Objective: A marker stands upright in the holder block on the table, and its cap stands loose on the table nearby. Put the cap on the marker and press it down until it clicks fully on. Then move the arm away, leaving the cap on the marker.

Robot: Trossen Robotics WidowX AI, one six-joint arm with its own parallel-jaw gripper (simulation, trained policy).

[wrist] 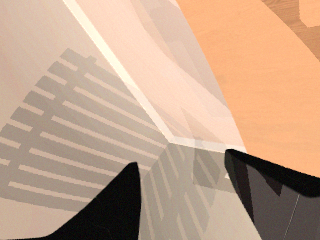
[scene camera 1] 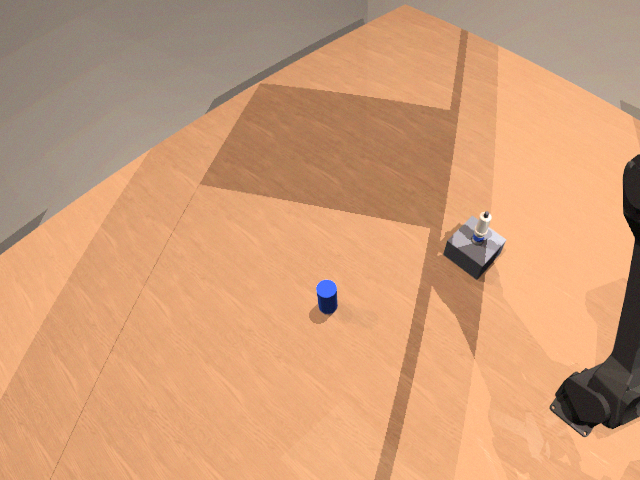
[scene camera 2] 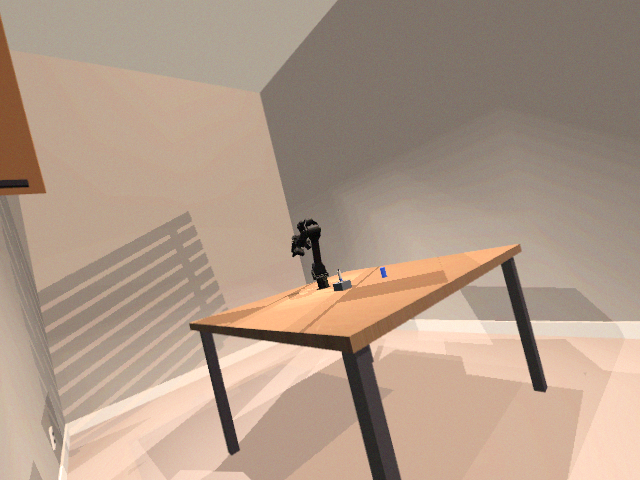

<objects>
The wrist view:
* gripper: 182, 163
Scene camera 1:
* grey holder block: 467, 264
</objects>
